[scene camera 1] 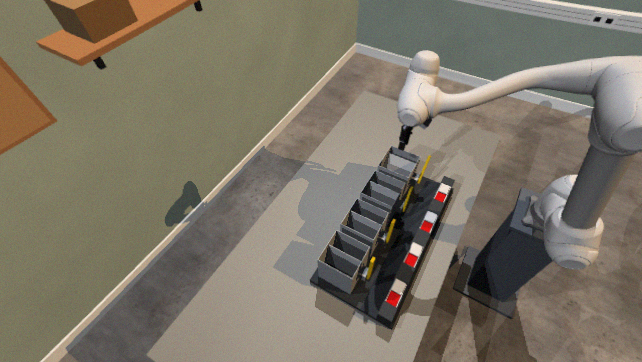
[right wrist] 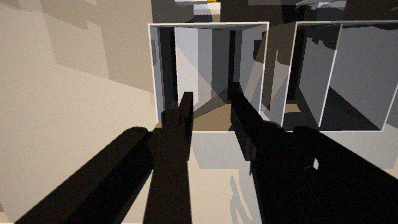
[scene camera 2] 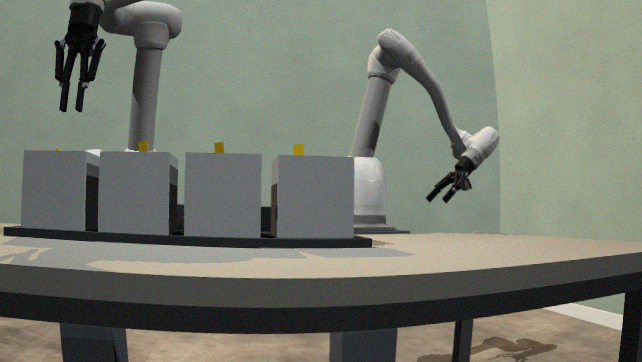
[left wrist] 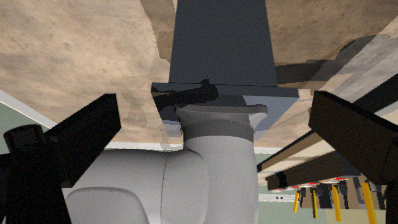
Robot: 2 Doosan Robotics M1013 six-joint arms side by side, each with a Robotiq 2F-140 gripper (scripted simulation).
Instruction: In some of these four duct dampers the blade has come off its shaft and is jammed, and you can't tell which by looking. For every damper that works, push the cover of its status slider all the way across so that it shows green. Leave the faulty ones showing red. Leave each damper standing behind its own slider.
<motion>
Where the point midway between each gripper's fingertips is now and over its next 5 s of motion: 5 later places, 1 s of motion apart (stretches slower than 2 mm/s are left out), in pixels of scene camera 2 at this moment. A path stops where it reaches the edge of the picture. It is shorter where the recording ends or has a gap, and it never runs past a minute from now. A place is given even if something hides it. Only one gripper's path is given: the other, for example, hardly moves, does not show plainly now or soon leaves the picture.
My right gripper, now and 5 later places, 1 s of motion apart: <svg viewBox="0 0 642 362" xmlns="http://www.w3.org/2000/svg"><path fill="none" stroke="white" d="M70 110L144 110L141 130L142 146L145 165L144 165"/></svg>
</motion>
